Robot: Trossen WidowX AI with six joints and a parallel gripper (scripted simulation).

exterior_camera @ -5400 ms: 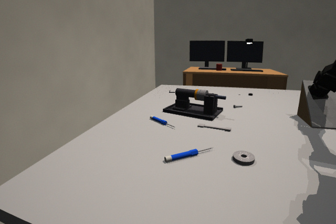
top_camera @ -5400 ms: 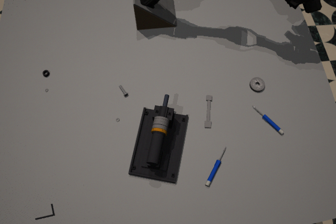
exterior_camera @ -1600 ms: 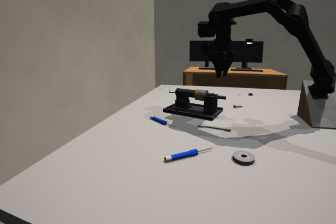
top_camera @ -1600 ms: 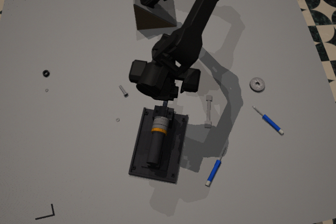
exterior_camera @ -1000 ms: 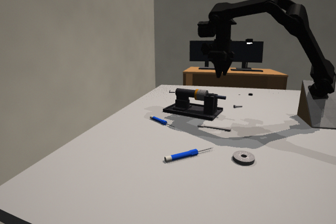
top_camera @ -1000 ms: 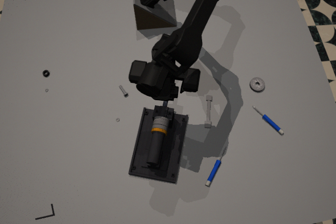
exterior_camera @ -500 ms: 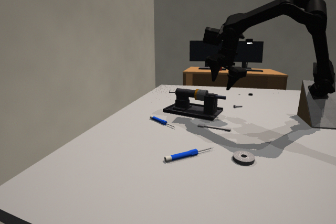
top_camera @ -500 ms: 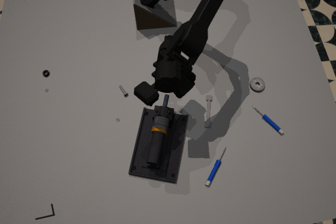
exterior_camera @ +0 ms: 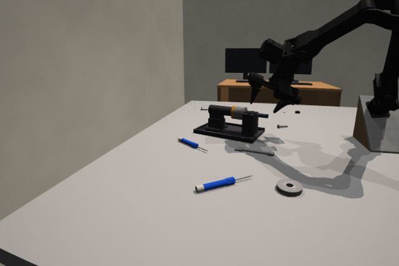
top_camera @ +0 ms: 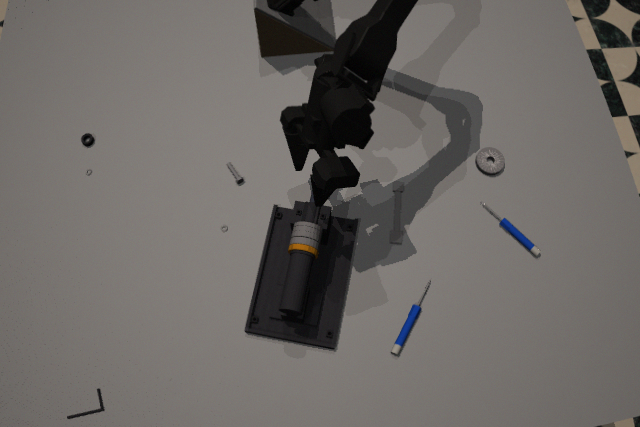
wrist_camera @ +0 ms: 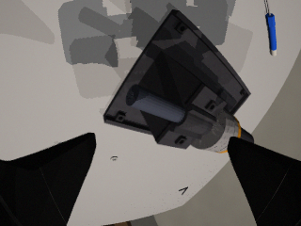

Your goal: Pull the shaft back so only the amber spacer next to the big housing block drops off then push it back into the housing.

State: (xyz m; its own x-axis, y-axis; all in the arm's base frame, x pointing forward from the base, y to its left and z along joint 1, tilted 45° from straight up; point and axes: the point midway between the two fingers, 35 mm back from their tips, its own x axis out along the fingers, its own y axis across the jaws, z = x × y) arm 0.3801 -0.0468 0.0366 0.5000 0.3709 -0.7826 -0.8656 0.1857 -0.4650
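The shaft is 80 mm ahead of my hand, 50 mm below it and 20 mm to the right of it. Round my hand: bolt: 130 mm to the right, 130 mm below, 80 mm behind; amber spacer: 110 mm ahead, 60 mm below, 40 mm to the right; grey bar: 140 mm to the left, 130 mm below, 50 mm ahead.
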